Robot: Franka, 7 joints.
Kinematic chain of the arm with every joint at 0, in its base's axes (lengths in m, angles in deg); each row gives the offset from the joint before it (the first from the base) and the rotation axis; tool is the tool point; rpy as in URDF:
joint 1: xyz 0 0 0.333 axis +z
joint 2: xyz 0 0 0 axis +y
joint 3: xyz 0 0 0.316 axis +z
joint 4: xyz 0.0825 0 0 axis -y
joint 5: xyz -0.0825 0 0.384 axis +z
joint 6: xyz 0 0 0 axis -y
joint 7: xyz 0.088 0 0 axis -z
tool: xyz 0 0 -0.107 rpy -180 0 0
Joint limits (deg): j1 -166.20..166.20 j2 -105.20..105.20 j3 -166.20..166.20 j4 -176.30..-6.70 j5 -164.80..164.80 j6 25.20..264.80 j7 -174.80..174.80
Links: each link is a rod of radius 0.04 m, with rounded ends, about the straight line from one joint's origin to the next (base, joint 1, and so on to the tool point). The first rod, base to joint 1, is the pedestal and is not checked.
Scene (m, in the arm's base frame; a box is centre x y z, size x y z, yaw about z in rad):
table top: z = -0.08
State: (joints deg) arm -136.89 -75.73 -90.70 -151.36 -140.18 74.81 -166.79
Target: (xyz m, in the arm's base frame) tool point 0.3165 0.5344 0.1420
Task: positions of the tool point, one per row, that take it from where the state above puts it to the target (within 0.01 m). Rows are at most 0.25 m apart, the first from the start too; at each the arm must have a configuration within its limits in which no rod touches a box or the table.
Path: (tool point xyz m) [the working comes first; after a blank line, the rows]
Joints at the target: -166.20 -68.67 -118.85 -110.92 -142.01 70.08 -166.79
Straight joint move there: clear.

1: -0.1374 0.4943 0.2036
2: 0.0750 0.5631 0.1619
3: 0.3165 0.5344 0.1420

